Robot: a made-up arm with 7 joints.
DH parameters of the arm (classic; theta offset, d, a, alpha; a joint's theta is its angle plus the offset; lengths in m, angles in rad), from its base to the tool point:
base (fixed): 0 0 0 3.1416
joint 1: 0 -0.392 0 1.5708
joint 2: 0 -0.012 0 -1.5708
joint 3: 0 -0.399 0 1.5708
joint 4: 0 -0.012 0 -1.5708
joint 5: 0 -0.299 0 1.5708
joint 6: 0 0 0 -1.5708
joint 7: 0 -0.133 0 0
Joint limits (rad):
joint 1: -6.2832..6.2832
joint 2: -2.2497..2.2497
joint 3: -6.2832..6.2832
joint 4: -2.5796..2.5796
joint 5: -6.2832..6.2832
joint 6: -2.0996..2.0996
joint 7: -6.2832..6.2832
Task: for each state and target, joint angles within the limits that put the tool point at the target. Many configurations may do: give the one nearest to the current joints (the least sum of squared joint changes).
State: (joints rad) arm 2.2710 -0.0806 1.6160 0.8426 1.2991 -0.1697 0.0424
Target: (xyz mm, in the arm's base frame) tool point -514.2 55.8 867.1
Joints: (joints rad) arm 2.3845 0.4602 1.3752 1.1645 1.3221 -0.1999 0.0424
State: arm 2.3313 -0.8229 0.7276 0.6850 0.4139 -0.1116 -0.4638
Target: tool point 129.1 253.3 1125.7
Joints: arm 2.5371 -0.6345 0.4758 0.7076 0.4345 -0.1715 -0.4638
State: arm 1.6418 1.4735 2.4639 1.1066 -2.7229 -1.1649 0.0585
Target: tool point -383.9 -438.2 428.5
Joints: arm 1.7756 1.9892 2.1486 1.1016 -2.8291 -1.2232 0.0585
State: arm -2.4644 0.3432 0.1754 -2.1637 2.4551 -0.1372 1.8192
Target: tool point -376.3 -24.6 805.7
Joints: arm -2.2001 1.0694 0.8477 -1.7121 2.4304 -0.3712 1.8192
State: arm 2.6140 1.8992 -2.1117 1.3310 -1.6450 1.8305 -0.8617
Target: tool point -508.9 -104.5 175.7
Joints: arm 3.2512 2.2497 -1.7959 1.1262 -1.7834 2.0996 -0.8617
